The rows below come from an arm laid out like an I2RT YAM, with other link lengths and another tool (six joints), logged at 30 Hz.
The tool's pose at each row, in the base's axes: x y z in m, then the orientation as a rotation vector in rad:
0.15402 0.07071 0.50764 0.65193 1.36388 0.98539
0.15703 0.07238 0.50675 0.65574 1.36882 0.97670
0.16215 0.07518 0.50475 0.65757 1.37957 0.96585
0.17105 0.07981 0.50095 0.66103 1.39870 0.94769
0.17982 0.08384 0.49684 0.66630 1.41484 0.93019
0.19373 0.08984 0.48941 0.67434 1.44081 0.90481
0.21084 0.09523 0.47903 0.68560 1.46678 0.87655
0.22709 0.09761 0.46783 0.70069 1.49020 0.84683
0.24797 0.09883 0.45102 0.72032 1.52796 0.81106
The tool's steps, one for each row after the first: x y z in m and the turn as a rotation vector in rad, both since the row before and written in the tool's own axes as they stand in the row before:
0.00167 -0.00056 0.00309 0.00844 -0.00076 -0.00384
0.00306 -0.00134 0.00519 0.01107 0.00348 -0.00681
0.00526 -0.00259 0.00898 0.01936 0.00675 -0.01113
0.00488 -0.00289 0.00882 0.01871 0.00432 -0.00929
0.00787 -0.00523 0.01398 0.02865 0.00847 -0.01321
0.00859 -0.00790 0.01713 0.03190 0.00685 -0.01280
0.00658 -0.00947 0.01619 0.03369 0.00371 -0.01086
0.00832 -0.01440 0.02106 0.04585 0.01266 -0.01256

